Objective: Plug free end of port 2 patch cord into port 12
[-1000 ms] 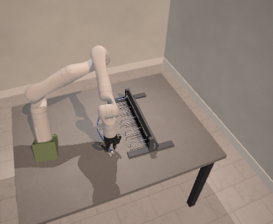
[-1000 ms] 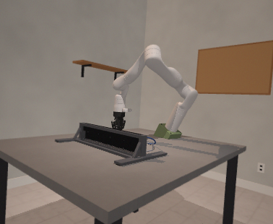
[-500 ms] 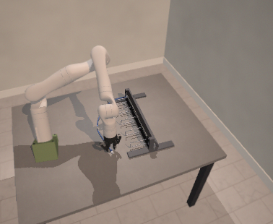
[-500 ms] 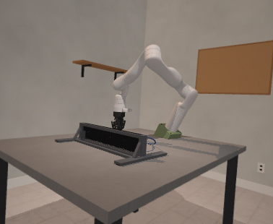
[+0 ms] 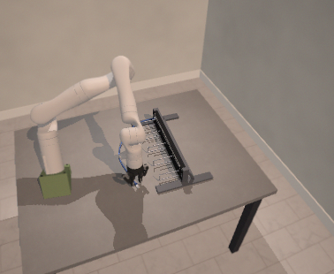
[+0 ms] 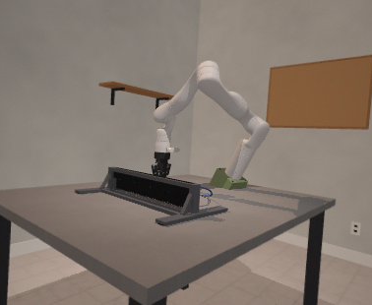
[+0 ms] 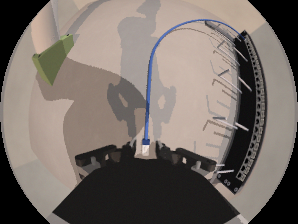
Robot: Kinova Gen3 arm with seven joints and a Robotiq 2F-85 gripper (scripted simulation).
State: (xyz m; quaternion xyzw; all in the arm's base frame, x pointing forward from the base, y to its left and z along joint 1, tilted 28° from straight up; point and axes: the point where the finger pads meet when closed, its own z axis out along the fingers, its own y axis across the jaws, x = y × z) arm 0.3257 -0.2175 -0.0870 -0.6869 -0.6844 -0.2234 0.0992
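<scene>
Right now my hand is 3 cm above the white plug and 1 cm to the left of it.
</scene>
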